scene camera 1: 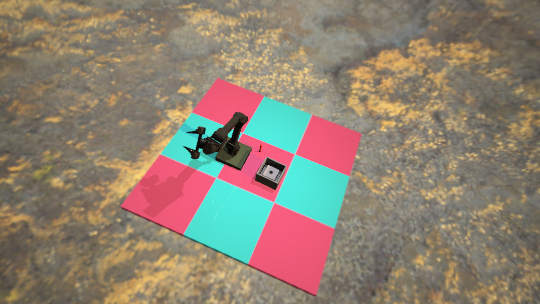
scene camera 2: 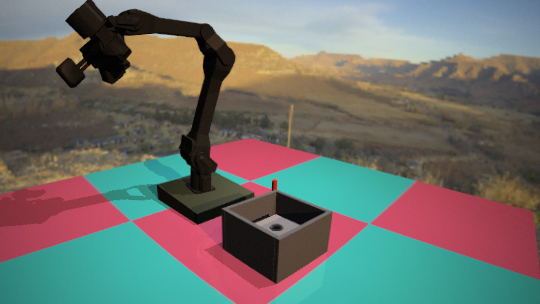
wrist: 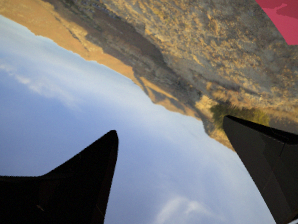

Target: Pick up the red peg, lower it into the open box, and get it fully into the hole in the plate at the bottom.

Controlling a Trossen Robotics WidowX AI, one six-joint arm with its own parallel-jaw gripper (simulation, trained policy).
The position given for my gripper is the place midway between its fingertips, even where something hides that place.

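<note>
My gripper [scene camera 2: 80,59] is there for me to see, and the wrist view gives me my gripper [wrist: 171,128] as well. I also see a grey box [scene camera 2: 275,257], though in the wrist view the box is out of frame.
</note>
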